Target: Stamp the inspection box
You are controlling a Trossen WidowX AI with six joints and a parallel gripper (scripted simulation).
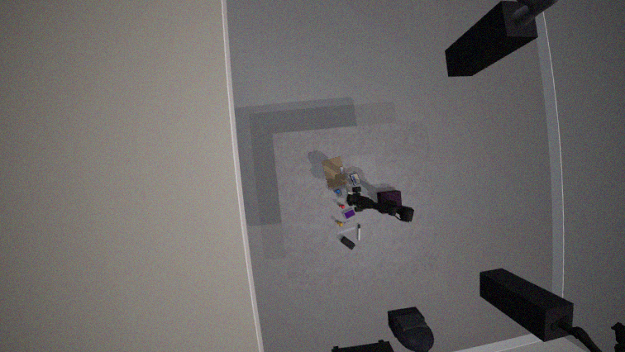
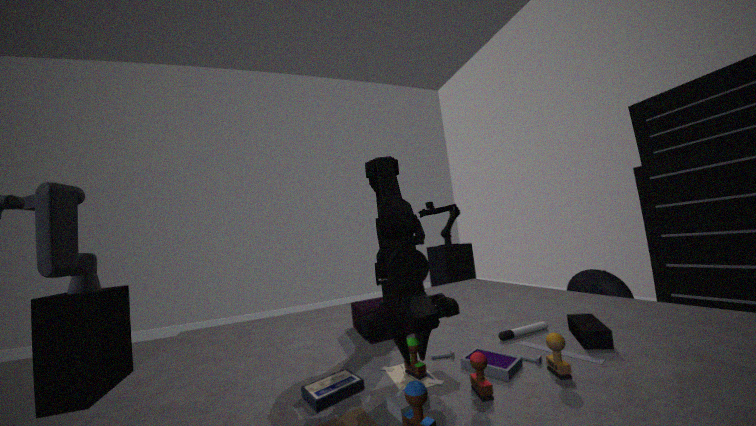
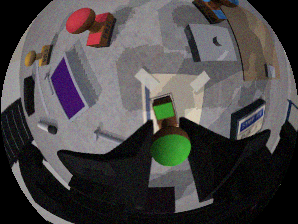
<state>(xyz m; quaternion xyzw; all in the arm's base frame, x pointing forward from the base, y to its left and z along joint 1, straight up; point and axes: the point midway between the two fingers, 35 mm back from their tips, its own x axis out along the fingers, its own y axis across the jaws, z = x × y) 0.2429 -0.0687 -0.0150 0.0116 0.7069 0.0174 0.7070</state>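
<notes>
My gripper tip is right at the green-knobbed stamp. The rest, counted from my gripper tip: purple ink pad 13 cm to the left, 5 cm ahead, 2 cm below; then white card 3 cm below, 1 cm to the right, 1 cm behind; then red-knobbed stamp 11 cm ahead, 6 cm to the left, 1 cm below.
</notes>
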